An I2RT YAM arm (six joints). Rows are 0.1 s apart.
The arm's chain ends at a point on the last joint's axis. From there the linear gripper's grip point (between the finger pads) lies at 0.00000 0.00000 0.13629 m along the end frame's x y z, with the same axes.
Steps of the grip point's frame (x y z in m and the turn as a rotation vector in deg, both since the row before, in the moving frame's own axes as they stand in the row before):
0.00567, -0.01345, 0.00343, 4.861, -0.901, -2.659
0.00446, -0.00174, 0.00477, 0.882, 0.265, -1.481
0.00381, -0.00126, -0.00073, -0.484, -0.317, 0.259
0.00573, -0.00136, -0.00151, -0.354, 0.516, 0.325
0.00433, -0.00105, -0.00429, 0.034, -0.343, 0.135
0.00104, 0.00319, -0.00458, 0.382, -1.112, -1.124
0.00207, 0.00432, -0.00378, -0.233, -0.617, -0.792
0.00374, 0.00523, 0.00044, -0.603, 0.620, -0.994
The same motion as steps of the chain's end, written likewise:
0.00808, -0.00196, 0.00394, 4.861, -0.901, -2.659
0.00386, 0.00037, 0.00479, 0.882, 0.265, -1.481
0.00457, -0.00241, -0.00072, -0.484, -0.317, 0.259
0.00451, -0.00221, -0.00150, -0.354, 0.516, 0.325
0.00515, -0.00097, -0.00429, 0.034, -0.343, 0.135
0.00369, 0.00407, -0.00455, 0.382, -1.112, -1.124
0.00353, 0.00376, -0.00377, -0.233, -0.617, -0.792
0.00225, 0.00381, 0.00046, -0.603, 0.620, -0.994

